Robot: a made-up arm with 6 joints.
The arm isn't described. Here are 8 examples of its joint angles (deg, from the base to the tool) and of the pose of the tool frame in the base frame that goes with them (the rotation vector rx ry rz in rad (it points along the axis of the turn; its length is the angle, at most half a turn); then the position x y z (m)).
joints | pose
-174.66 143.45 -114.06 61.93 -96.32 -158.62 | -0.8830 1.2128 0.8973 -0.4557 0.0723 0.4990
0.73 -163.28 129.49 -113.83 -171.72 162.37 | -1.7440 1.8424 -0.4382 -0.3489 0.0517 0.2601
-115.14 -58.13 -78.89 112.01 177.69 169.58 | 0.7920 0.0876 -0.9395 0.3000 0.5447 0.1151
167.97 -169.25 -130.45 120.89 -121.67 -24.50 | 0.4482 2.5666 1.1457 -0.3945 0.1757 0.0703
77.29 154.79 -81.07 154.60 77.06 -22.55 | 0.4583 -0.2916 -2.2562 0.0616 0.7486 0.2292
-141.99 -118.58 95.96 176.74 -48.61 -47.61 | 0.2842 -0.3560 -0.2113 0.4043 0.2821 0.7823
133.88 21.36 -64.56 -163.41 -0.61 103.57 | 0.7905 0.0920 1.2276 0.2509 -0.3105 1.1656
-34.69 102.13 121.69 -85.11 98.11 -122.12 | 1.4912 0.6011 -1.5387 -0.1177 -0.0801 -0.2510
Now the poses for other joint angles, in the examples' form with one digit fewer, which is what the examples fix.
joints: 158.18 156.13 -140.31 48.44 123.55 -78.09
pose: -1.781 -2.072 1.159 -0.408 0.013 0.375
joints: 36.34 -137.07 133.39 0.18 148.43 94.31
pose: 1.341 2.430 0.802 -0.180 -0.090 0.443
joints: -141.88 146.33 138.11 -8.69 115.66 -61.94
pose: -0.781 -0.601 2.586 0.225 0.163 0.212
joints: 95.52 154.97 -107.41 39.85 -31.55 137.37
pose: -0.567 -0.102 -1.628 -0.042 0.672 0.465
